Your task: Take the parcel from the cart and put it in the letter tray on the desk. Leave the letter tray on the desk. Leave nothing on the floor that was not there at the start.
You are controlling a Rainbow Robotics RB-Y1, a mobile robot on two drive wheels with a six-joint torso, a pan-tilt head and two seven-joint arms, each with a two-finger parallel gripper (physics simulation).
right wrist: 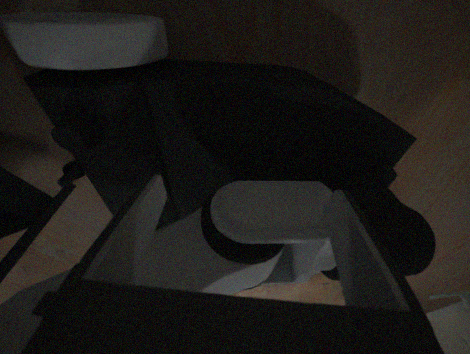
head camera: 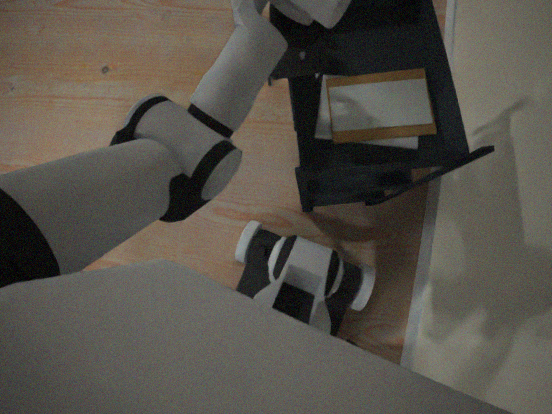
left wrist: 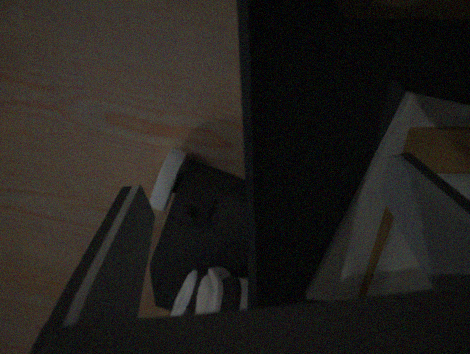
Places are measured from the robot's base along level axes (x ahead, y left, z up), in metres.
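Where they show: left gripper, fingertip midpoint: (head camera: 293, 78) (left wrist: 264, 187); right gripper, fingertip midpoint: (right wrist: 245, 192).
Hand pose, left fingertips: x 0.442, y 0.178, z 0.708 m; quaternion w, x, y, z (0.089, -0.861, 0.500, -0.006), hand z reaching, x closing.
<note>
After its pixels a point has its place.
The dark cart (head camera: 447, 100) @[x 0.497, y -0.153, z 0.703 m] (left wrist: 300, 100) @[x 0.472, y 0.170, z 0.664 m] holds a flat brown-edged piece with a white face (head camera: 380, 105) (left wrist: 440, 145), lying over a white sheet (head camera: 322, 120) @[x 0.384, y 0.086, z 0.669 m] (left wrist: 405, 120) @[x 0.485, y 0.118, z 0.669 m]. I cannot make out a separate parcel; my left arm and gripper cover the upper left of the cart in the head view. My left gripper (left wrist: 264, 187) @[x 0.442, y 0.178, z 0.708 m] is open and empty, its fingers on either side of the cart's side wall as seen in the left wrist view. My right gripper (right wrist: 245, 192) @[x -0.203, y -0.224, z 0.377 m] is open and empty near my own base, away from the cart. The letter tray and desk do not show.
My wheeled base (head camera: 305, 257) (left wrist: 205, 230) @[x -0.086, y 0.100, z 0.169 m] (right wrist: 250, 120) @[x -0.235, y -0.170, z 0.170 m] stands below the cart in the head view. A beige surface (head camera: 490, 210) @[x 0.399, y -0.477, z 0.421 m] with a grey edge strip runs along the cart's right side. Wooden floor (head camera: 105, 45) @[x 0.801, y 1.679, z 0.001 m] (left wrist: 100, 65) @[x 0.221, y 0.562, z 0.001 m] lies at the left of the cart.
</note>
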